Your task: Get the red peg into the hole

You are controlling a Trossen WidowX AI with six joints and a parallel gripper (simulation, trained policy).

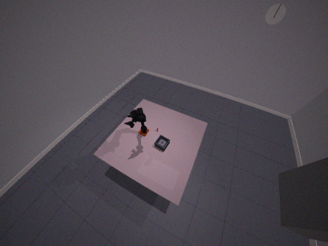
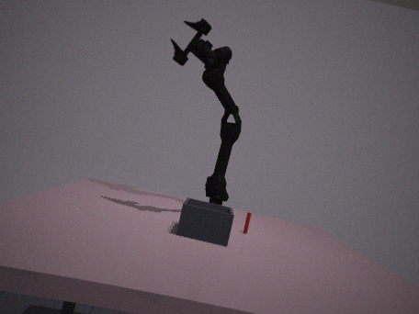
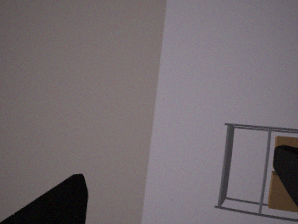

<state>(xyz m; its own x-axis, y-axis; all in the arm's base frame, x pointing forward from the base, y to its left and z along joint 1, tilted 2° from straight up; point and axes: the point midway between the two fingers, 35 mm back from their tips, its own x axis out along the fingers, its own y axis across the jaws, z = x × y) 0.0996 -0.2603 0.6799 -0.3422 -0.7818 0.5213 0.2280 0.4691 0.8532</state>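
Now: gripper tip 67 cm above the red peg, 43 cm to the right of it and 7 cm short of it. Round my gripper tip: box (69 cm below, 25 cm to the left, 25 cm ahead).
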